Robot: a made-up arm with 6 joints. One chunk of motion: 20 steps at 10 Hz.
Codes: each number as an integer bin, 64 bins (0 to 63) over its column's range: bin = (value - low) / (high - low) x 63, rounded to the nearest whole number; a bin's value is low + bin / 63 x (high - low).
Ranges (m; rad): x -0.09..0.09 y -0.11..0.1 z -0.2..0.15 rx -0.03..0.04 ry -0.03..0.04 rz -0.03..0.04
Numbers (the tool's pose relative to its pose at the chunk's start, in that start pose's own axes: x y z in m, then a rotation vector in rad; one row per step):
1: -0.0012 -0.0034 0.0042 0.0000 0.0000 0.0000
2: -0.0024 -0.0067 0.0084 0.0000 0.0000 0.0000
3: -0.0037 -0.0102 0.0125 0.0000 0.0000 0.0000
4: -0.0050 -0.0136 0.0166 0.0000 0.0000 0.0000
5: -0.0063 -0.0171 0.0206 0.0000 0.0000 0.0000
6: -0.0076 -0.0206 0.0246 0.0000 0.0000 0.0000
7: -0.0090 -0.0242 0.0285 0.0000 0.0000 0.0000
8: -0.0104 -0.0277 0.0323 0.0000 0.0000 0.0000
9: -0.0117 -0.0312 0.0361 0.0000 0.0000 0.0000
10: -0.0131 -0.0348 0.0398 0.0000 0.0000 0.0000
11: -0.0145 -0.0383 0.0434 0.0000 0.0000 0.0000
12: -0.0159 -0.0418 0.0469 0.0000 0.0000 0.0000
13: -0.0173 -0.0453 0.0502 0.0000 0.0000 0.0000
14: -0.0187 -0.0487 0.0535 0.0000 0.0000 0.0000
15: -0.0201 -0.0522 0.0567 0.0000 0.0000 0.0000
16: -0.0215 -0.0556 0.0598 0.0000 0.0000 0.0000
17: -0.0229 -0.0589 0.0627 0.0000 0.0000 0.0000
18: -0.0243 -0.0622 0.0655 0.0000 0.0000 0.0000
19: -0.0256 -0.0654 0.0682 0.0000 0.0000 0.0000
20: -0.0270 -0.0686 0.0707 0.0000 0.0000 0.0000
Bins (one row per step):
1: 31 32 37 27 27 27
2: 31 31 38 27 27 27
3: 30 30 38 27 27 27
4: 30 29 39 27 27 27
5: 29 28 40 27 27 27
6: 29 27 40 27 27 27
7: 28 26 41 27 27 27
8: 28 25 42 27 27 27
9: 27 24 42 27 27 27
10: 27 23 43 27 27 27
11: 26 22 44 27 27 27
12: 26 20 44 27 27 27
13: 25 19 45 27 27 27
14: 25 18 46 27 27 27
15: 24 17 46 27 27 27
16: 24 16 47 27 27 27
17: 23 15 47 27 27 27
18: 23 14 48 27 27 27
19: 23 13 48 27 27 27
20: 22 12 49 27 27 27

